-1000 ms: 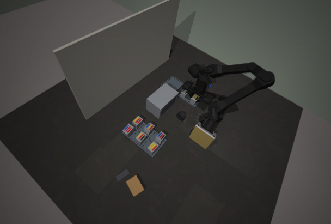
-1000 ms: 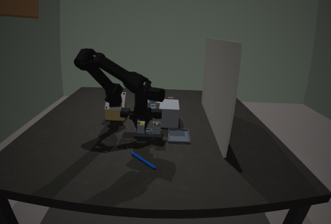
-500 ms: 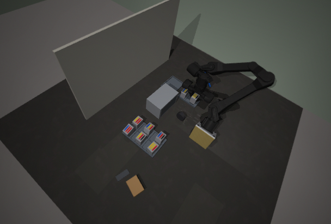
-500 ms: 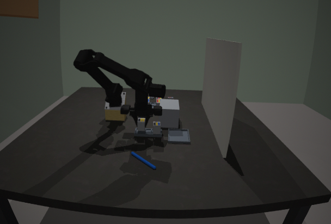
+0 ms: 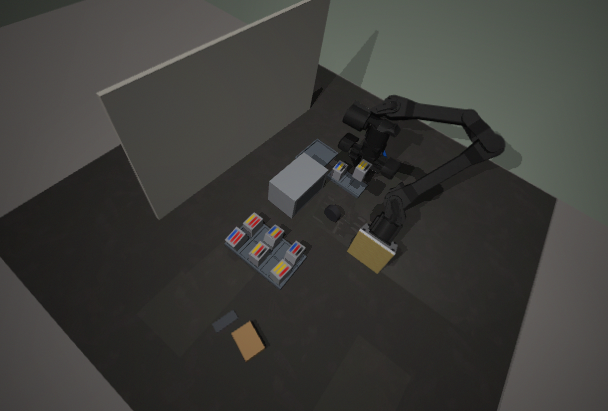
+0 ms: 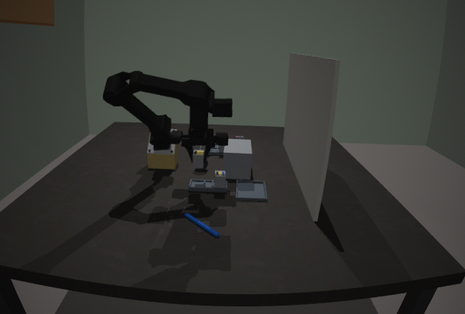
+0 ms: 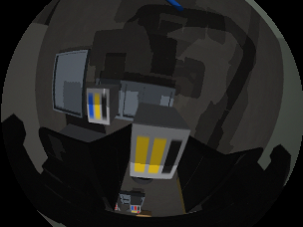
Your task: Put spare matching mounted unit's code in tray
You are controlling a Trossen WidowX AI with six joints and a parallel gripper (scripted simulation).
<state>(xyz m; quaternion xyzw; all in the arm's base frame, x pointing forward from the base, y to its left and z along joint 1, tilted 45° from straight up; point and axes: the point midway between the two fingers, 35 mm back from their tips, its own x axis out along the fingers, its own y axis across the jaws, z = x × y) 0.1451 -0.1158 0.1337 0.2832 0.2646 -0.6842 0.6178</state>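
My gripper tip is now 17 cm short of the dark tray, 4 cm to the left of it and 8 cm above it. Also, from my gripper tip: grey spare: 2 cm above; blue pen: 1 cm ahead, 24 cm to the right, 8 cm below; grey mounted unit: 15 cm ahead, 15 cm to the left, 4 cm below.
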